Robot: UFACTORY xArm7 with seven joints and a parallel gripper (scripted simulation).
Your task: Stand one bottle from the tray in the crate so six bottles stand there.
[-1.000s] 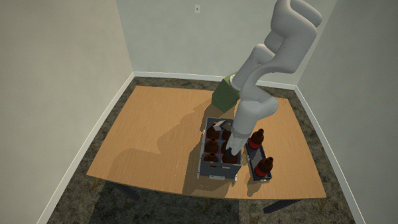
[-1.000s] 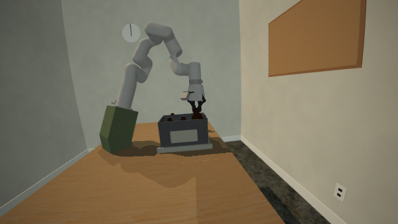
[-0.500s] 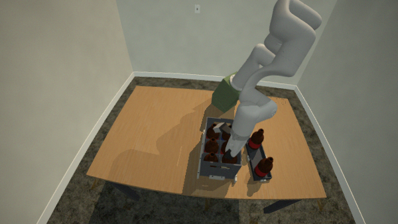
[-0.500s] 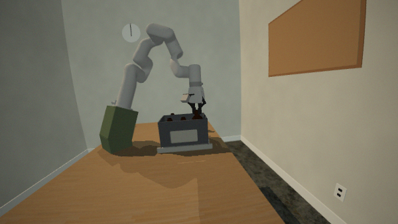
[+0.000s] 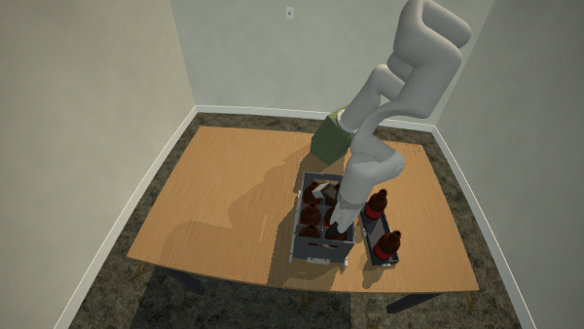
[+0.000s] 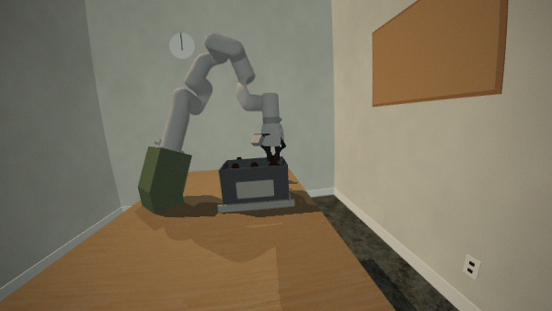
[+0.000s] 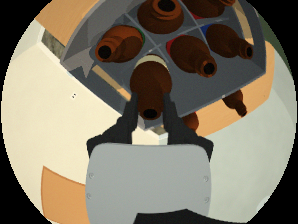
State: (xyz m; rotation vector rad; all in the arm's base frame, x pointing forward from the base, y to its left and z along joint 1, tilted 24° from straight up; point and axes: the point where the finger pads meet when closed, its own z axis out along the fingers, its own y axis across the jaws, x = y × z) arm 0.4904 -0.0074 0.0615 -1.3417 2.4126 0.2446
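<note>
My gripper is now 70 mm above the bottle. Round my hand: grey crate: 100 mm below, 80 mm behind, 50 mm to the right; then narrow tray: 180 mm to the left, 170 mm below, 110 mm behind.
</note>
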